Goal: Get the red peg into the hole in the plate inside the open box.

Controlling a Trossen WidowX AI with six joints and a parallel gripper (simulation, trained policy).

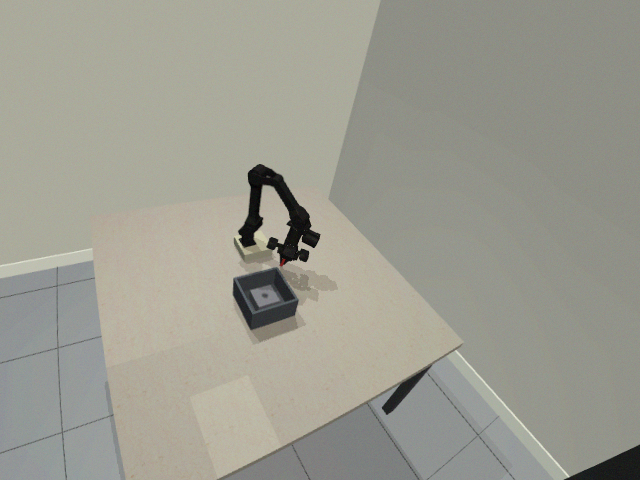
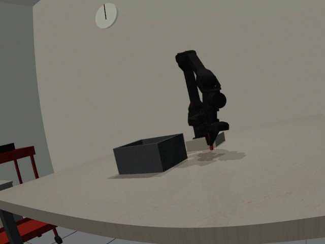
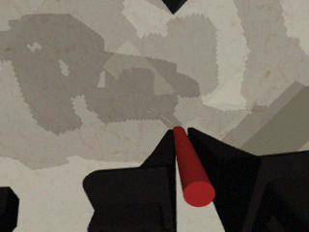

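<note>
Right now my gripper tip is 17 cm to the left of the grey plate, 16 cm short of it and 2 cm below it. The rest, counted from my gripper tip: dark box (17 cm to the right, 16 cm ahead); then red peg (2 cm above, 1 cm to the left).
</note>
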